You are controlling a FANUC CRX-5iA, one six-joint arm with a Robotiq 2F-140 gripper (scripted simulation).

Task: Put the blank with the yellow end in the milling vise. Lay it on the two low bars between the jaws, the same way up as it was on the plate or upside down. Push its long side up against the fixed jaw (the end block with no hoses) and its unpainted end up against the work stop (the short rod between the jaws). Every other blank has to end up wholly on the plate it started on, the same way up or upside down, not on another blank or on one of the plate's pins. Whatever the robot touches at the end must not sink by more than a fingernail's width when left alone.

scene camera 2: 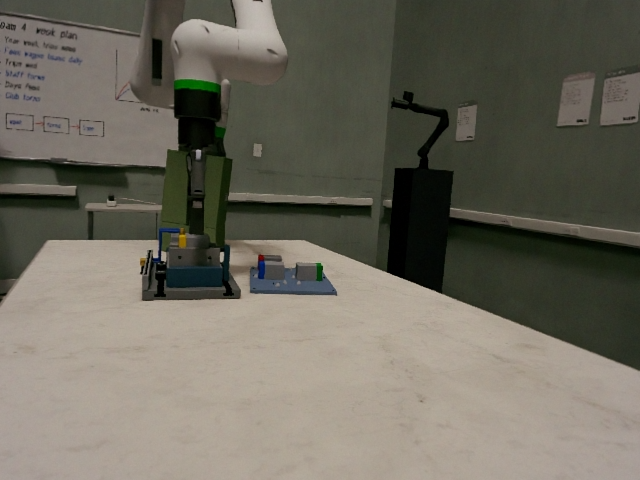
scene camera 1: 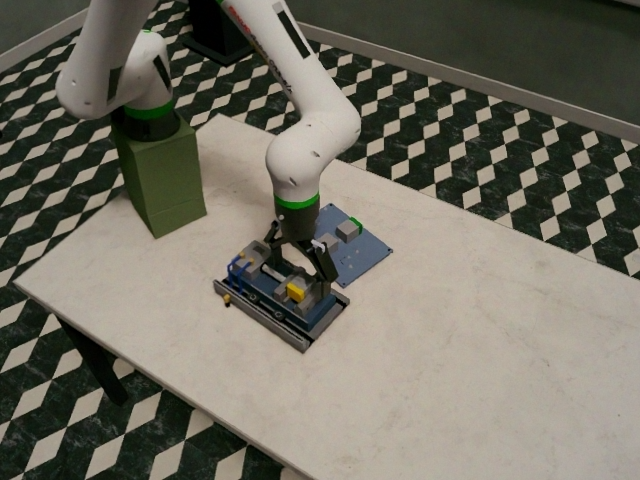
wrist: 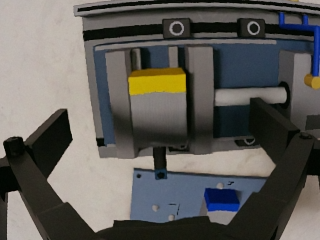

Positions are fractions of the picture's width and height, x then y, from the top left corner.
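Labels:
My gripper appears in scene camera 1 (0.47, 0.58), in scene camera 2 (0.30, 0.48) and in the wrist view (0.50, 0.50).

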